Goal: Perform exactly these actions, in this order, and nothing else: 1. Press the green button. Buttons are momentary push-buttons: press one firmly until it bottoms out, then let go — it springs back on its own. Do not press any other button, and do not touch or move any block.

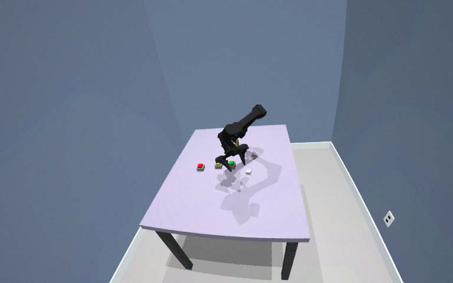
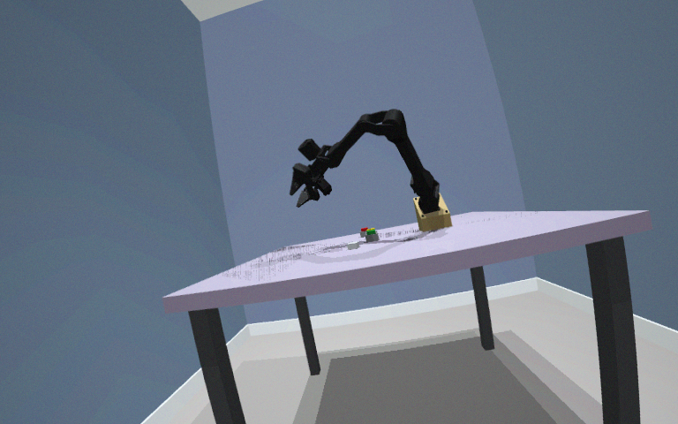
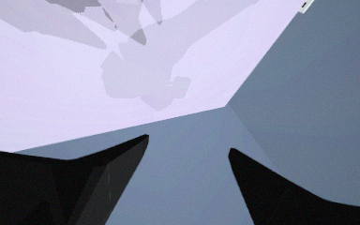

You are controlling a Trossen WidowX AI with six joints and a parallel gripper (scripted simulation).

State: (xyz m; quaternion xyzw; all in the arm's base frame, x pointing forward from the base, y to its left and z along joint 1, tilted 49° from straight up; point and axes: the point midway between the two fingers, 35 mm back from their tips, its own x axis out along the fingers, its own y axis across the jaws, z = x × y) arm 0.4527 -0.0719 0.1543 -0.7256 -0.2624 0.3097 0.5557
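Now: the green button 25 cm behind my gripper tip, 16 cm below it and 8 cm to the right of it. From my gripper tip the other things lie so: yellow button 25 cm behind, 17 cm to the right, 16 cm below; then red button 30 cm to the right, 24 cm behind, 16 cm below; then small white block 19 cm below, 18 cm behind, 4 cm to the left.
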